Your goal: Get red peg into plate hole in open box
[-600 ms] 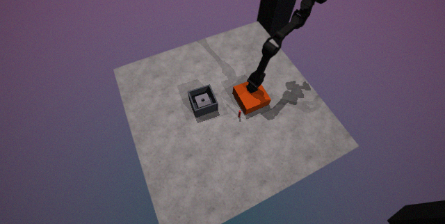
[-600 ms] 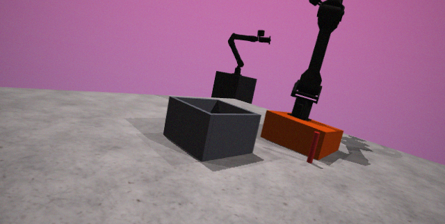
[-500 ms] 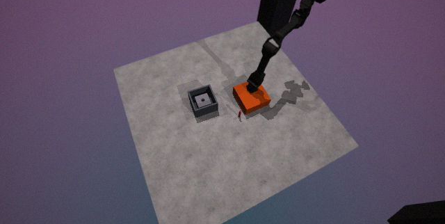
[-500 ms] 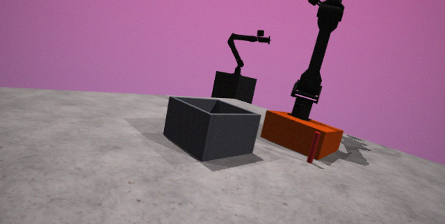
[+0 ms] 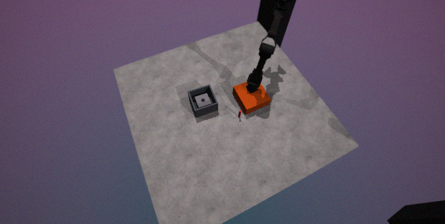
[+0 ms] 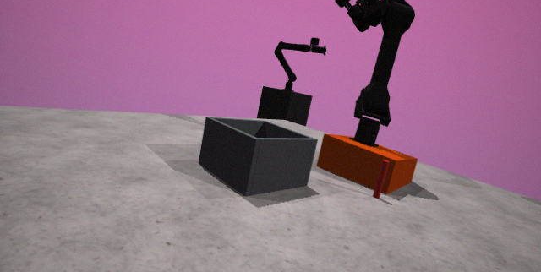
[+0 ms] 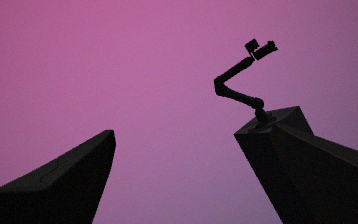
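The red peg is 530 mm ahead of my gripper tip, 470 mm to the left of it and 520 mm below it. Also, from my gripper tip: dark box (710 mm ahead, 280 mm to the left, 540 mm below); then plate (710 mm ahead, 280 mm to the left, 520 mm below).
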